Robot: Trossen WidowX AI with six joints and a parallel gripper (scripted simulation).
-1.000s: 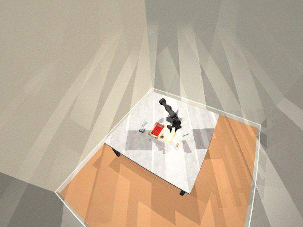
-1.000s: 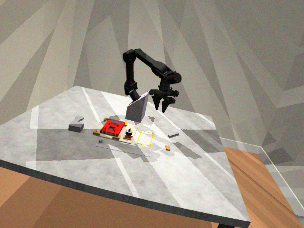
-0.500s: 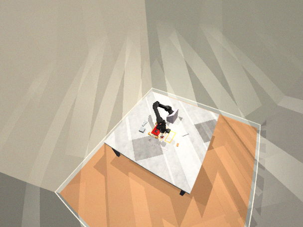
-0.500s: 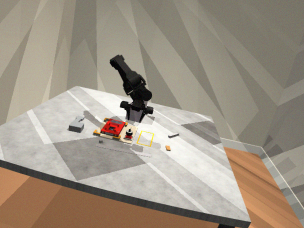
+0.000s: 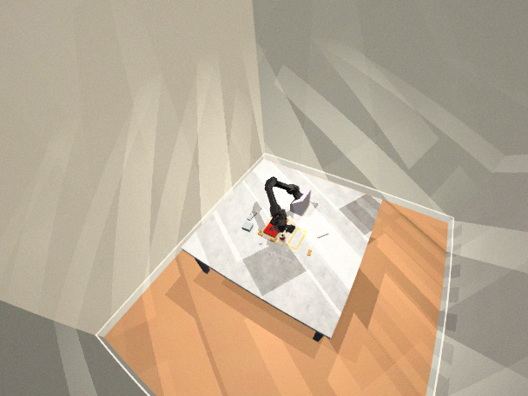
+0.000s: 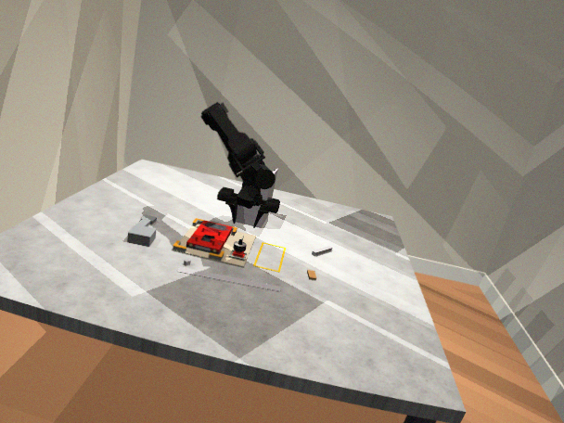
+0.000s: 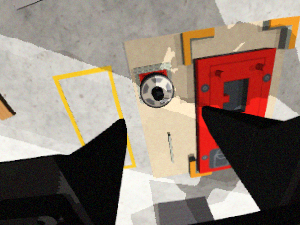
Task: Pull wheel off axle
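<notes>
The wheel lies 70 mm below my gripper tip. Also, from my gripper tip: axle 80 mm below; then long thin strip 150 mm ahead, 110 mm below, 20 mm to the left; then brown block 240 mm to the left, 110 mm below, 20 mm behind.
</notes>
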